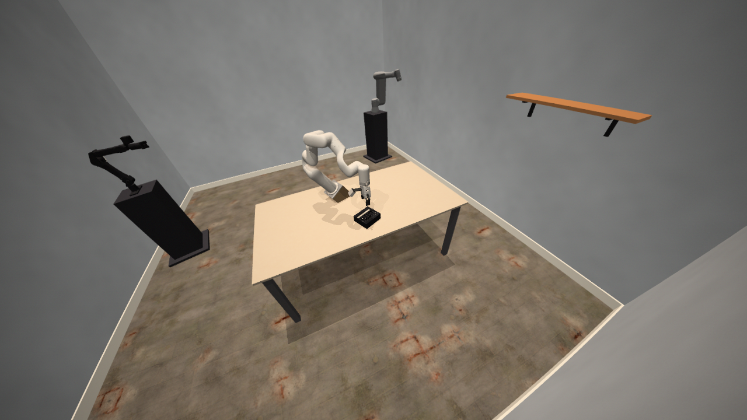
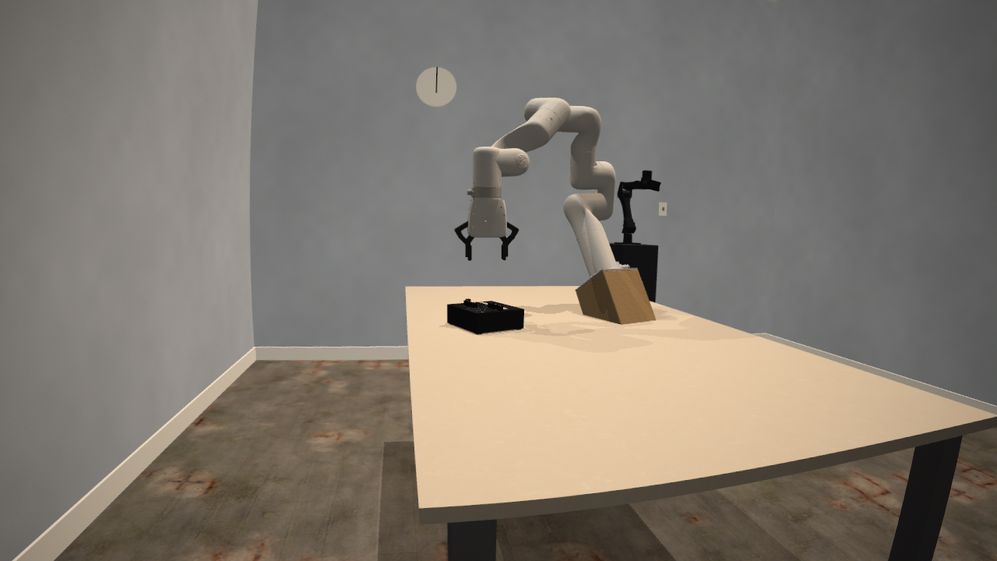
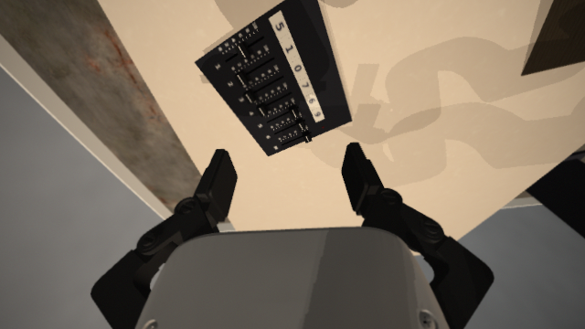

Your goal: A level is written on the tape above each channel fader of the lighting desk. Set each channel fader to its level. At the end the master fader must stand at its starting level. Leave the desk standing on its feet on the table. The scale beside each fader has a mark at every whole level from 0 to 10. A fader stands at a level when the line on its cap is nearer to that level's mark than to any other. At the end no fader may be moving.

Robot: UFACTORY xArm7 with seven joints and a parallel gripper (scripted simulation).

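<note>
My hand is 3 cm short of the channel 4 fader cap, 1 cm to the right of it and 13 cm above it. Also, from my hand: channel 3 fader cap: 4 cm ahead, 2 cm to the right, 13 cm below; then channel 5 fader cap: 1 cm behind, 2 cm to the left, 13 cm below; then channel 6 fader cap: 1 cm behind, 4 cm to the left, 13 cm below.
</note>
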